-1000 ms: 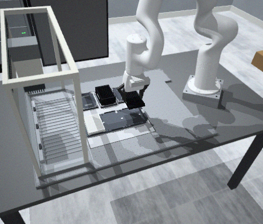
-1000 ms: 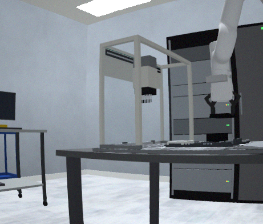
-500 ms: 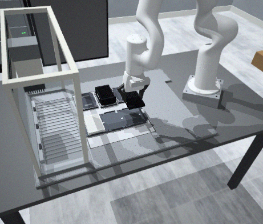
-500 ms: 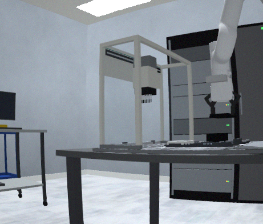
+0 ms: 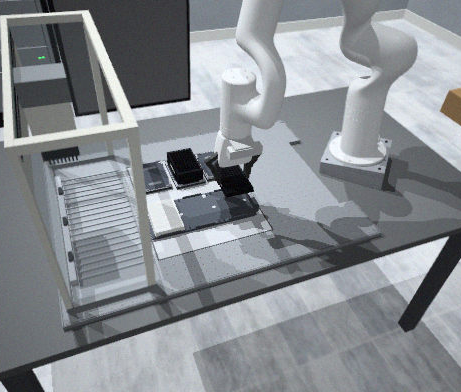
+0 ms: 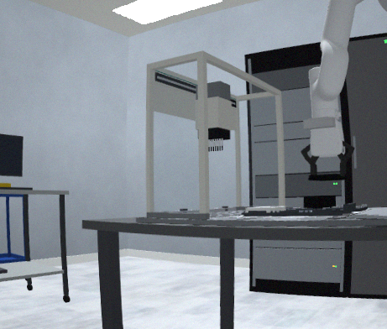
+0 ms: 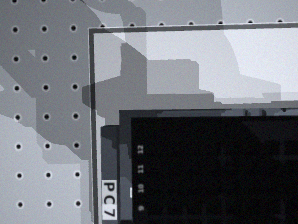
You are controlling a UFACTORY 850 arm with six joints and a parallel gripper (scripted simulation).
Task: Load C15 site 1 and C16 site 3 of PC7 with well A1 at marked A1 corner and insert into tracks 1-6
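Now: the plate carrier PC7 10 cm ahead of my hand, 1 cm to the left of it and 10 cm below it. The rest, counted from my hand: plate C15: 1 cm below; nest S1: 20 cm to the right, 11 cm below; nest S3: 22 cm ahead, 18 cm to the right, 11 cm below.
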